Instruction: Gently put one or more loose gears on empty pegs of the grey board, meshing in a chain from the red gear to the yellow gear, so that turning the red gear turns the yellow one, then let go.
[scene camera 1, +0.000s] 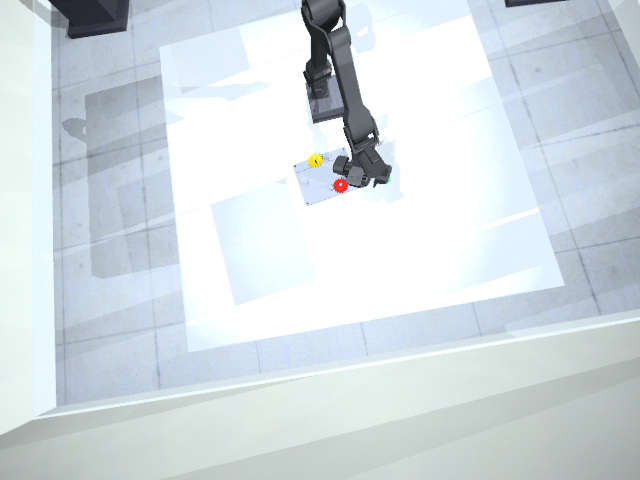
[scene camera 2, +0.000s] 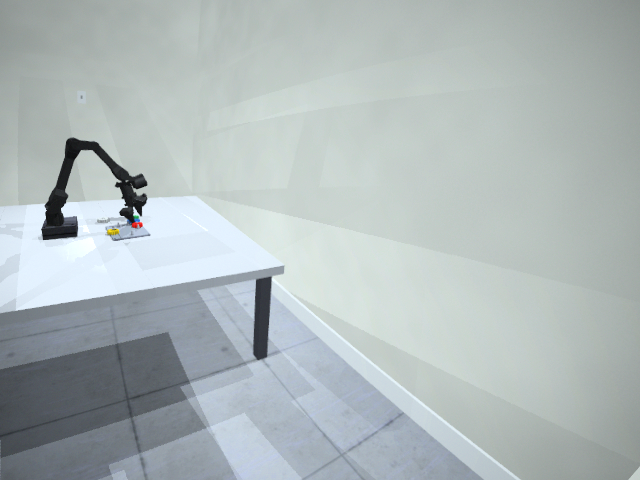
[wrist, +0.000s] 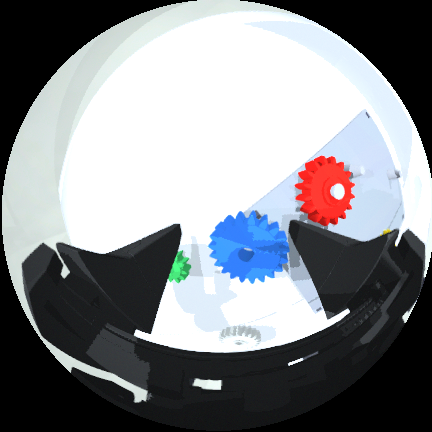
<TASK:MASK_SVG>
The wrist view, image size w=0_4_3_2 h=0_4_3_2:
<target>my gripper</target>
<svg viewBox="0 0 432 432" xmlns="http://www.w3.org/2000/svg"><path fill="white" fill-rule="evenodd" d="M425 243L409 228L401 233L395 245L399 228L362 241L291 219L288 232L311 277L327 320L347 308L349 312L333 324L305 337L276 346L233 352L181 349L134 336L135 329L151 334L182 235L180 223L168 225L106 253L56 242L56 249L69 270L64 278L60 274L63 264L56 251L42 242L22 261L21 272L26 301L43 338L67 355L92 367L111 372L147 390L145 401L134 402L132 391L111 380L91 375L72 366L70 373L89 389L131 413L163 424L198 430L237 430L268 425L302 414L333 398L359 379L383 355L405 324L402 315L417 299L423 280ZM189 380L221 380L221 387L202 388L189 385Z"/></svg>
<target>blue gear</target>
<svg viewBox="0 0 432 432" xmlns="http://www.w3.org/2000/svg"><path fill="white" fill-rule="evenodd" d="M216 224L215 230L209 235L212 240L207 246L212 249L209 256L217 258L214 265L223 266L221 273L230 272L230 278L238 276L240 282L248 278L250 283L253 283L255 278L264 282L264 275L274 278L274 271L282 271L282 263L288 261L286 253L289 251L287 241L285 241L285 232L283 230L278 231L277 221L268 224L267 214L257 219L254 210L250 212L249 217L245 217L240 210L235 218L228 214L223 221L219 221Z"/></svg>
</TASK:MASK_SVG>
